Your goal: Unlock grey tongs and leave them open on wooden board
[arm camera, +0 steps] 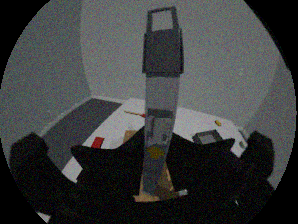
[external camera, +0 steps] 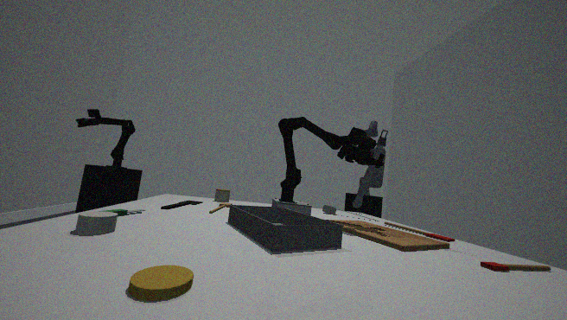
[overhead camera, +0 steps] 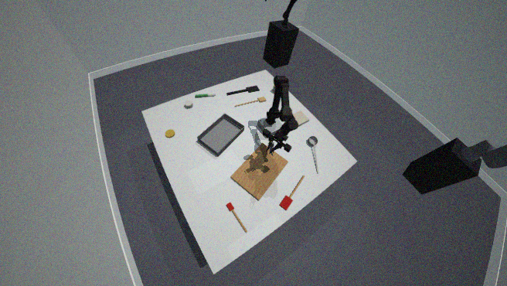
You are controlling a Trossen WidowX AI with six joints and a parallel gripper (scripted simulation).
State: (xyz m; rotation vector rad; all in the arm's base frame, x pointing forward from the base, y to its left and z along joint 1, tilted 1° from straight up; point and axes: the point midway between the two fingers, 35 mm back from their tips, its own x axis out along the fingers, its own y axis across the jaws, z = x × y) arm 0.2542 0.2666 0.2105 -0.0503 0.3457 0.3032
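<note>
Right now the wooden board is 250 mm below my gripper tip. The rest, counted from my gripper tip: beige block 550 mm behind, 240 mm below, 210 mm to the right; then yellow disc 590 mm to the right, 420 mm ahead, 250 mm below; then roasting tin 380 mm to the right, 230 mm below, 90 mm ahead.
</note>
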